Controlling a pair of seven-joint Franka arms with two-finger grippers.
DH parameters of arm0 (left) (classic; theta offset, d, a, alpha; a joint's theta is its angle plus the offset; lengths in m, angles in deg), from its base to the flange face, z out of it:
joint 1: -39.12 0.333 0 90
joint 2: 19.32 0 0 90
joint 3: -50.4 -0.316 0.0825 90
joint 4: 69.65 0 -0.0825 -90
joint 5: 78.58 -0.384 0 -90
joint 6: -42.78 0 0.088 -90
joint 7: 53.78 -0.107 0 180
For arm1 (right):
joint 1: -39.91 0.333 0 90
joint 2: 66.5 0 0 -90
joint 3: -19.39 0.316 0.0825 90
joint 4: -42.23 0 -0.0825 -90
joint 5: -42.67 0.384 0 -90
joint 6: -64.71 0 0.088 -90
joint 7: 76.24 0.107 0 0
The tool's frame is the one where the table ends.
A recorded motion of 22 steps. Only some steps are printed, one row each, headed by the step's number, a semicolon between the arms.
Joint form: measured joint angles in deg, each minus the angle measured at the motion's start. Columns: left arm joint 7, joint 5, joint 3, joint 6, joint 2, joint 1, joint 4; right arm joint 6, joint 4, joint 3, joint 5, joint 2, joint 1, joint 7.
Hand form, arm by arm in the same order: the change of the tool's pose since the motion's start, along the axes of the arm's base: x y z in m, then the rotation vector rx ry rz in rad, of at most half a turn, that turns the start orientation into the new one. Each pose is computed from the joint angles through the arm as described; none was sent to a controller.
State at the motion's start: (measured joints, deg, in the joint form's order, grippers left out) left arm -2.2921 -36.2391 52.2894 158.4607 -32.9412 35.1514 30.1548; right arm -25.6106 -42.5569 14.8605 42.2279 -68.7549 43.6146 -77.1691
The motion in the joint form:
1: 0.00 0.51 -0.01 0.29 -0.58 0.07 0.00; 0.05 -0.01 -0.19 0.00 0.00 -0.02 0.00
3: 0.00 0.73 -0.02 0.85 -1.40 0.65 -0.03; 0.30 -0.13 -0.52 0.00 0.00 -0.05 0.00
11: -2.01 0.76 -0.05 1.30 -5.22 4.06 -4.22; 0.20 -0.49 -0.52 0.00 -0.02 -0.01 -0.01
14: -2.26 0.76 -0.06 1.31 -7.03 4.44 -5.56; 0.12 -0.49 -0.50 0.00 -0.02 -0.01 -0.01
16: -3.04 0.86 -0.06 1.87 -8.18 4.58 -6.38; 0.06 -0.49 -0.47 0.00 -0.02 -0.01 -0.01
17: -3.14 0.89 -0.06 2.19 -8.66 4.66 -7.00; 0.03 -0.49 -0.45 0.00 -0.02 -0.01 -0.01
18: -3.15 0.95 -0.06 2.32 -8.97 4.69 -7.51; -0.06 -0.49 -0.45 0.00 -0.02 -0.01 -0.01
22: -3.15 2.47 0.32 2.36 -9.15 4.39 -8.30; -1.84 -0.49 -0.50 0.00 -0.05 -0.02 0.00
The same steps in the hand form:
1: 0.0019 0.0008 -0.0058 -0.0064 0.0071 0.0081; -0.0001 -0.0020 -0.0002 -0.0001 0.0010 -0.0037
3: 0.0056 0.0078 -0.0140 -0.0069 0.0138 0.0262; -0.0006 -0.0055 -0.0015 -0.0002 0.0075 -0.0100
11: 0.0306 0.0467 -0.0217 -0.0050 -0.0204 0.0647; -0.0004 -0.0051 -0.0046 -0.0002 0.0124 -0.0091
14: 0.0381 0.0513 -0.0314 -0.0048 -0.0150 0.0685; -0.0002 -0.0049 -0.0044 -0.0002 0.0110 -0.0088
16: 0.0434 0.0538 -0.0374 -0.0028 -0.0248 0.0674; -0.0001 -0.0047 -0.0043 -0.0002 0.0099 -0.0082
17: 0.0466 0.0552 -0.0375 -0.0020 -0.0324 0.0713; 0.0000 -0.0045 -0.0043 -0.0002 0.0094 -0.0079
18: 0.0489 0.0557 -0.0367 -0.0027 -0.0376 0.0737; 0.0001 -0.0045 -0.0041 -0.0002 0.0078 -0.0079
22: 0.0514 0.0473 -0.0310 -0.0299 -0.0471 0.0745; 0.0034 -0.0051 -0.0015 -0.0009 -0.0227 -0.0087

